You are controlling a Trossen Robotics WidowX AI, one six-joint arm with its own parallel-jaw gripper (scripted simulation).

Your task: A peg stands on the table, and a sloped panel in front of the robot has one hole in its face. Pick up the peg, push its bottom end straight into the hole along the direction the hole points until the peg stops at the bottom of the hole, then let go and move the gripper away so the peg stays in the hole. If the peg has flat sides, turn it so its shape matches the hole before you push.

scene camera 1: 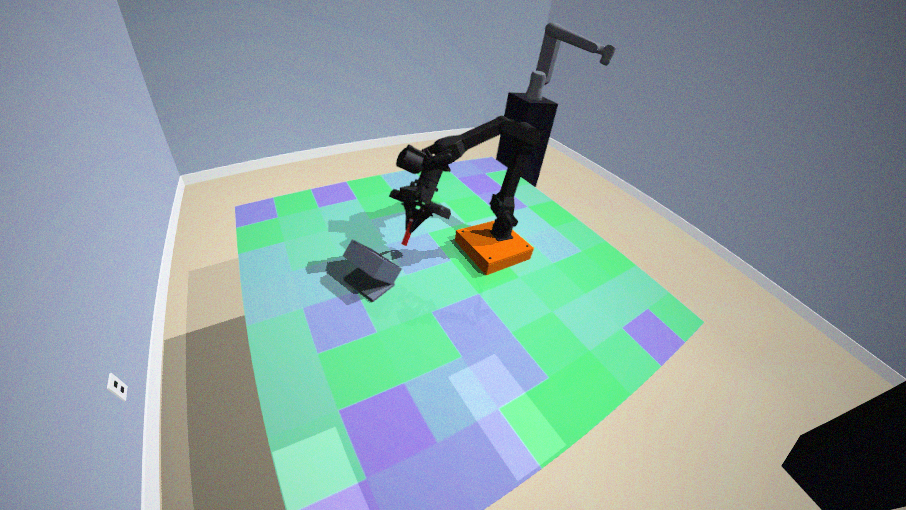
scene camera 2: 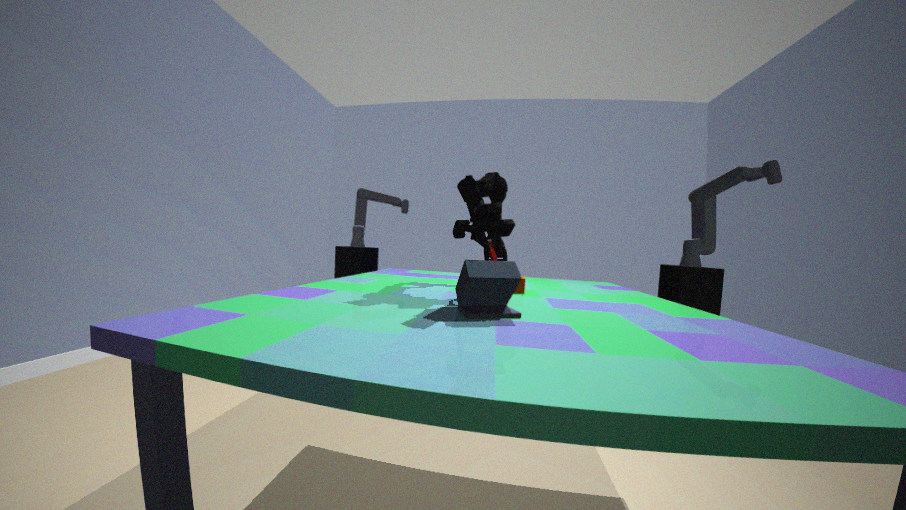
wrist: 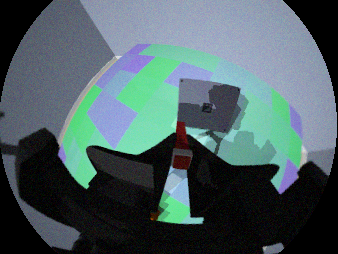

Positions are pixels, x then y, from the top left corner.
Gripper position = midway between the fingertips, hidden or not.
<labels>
My gripper (scene camera 1: pixel 408 231) carries a red peg.
</labels>
